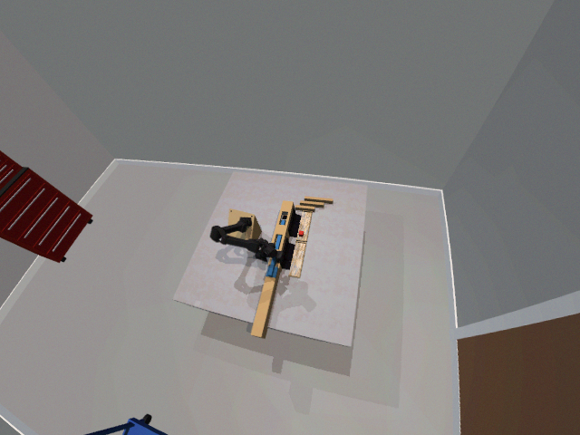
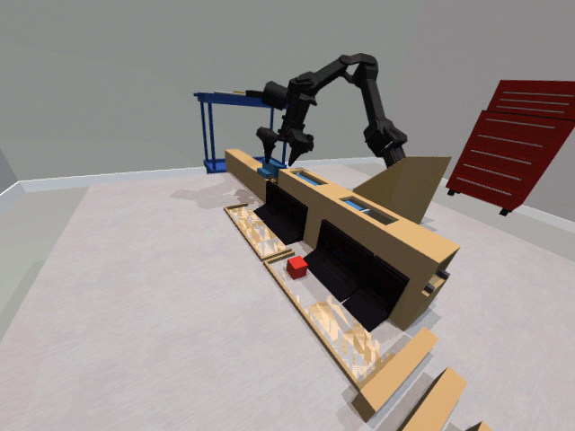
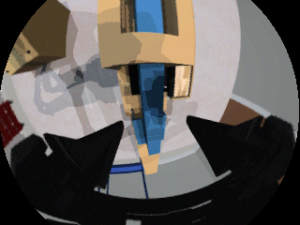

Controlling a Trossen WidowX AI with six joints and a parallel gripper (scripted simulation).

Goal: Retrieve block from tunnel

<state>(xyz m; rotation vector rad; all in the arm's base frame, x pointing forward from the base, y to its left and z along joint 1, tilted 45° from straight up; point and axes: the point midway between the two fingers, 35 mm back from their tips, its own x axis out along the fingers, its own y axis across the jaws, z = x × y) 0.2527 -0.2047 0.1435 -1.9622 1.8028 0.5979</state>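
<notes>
The tan covered tunnel lies 8 cm below my gripper tip, 5 cm to the left of it and 2 cm ahead of it.
</notes>
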